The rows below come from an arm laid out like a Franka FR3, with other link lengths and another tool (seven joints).
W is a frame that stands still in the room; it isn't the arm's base.
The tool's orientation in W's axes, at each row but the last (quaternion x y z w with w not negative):
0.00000, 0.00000, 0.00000, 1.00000
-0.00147, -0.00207, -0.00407, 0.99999
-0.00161, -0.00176, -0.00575, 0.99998
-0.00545, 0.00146, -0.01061, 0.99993
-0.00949, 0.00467, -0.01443, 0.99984
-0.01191, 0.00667, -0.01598, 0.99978
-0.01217, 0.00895, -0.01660, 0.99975
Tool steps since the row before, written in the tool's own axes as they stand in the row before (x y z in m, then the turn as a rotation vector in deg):
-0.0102, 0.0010, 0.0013, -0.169, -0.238, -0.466
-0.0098, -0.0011, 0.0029, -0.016, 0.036, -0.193
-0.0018, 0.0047, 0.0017, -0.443, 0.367, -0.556
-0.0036, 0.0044, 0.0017, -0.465, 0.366, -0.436
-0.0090, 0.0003, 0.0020, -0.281, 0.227, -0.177
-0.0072, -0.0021, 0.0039, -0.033, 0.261, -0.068
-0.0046, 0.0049, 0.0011, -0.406, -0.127, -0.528
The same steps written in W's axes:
-0.0102, 0.0010, 0.0013, -0.169, -0.238, -0.466
-0.0098, -0.0010, 0.0029, -0.015, 0.036, -0.193
-0.0018, 0.0047, 0.0017, -0.437, 0.370, -0.559
-0.0035, 0.0045, 0.0017, -0.458, 0.371, -0.439
-0.0090, 0.0006, 0.0021, -0.276, 0.232, -0.179
-0.0072, -0.0018, 0.0040, -0.026, 0.260, -0.074
-0.0044, 0.0051, 0.0011, -0.420, -0.126, -0.518

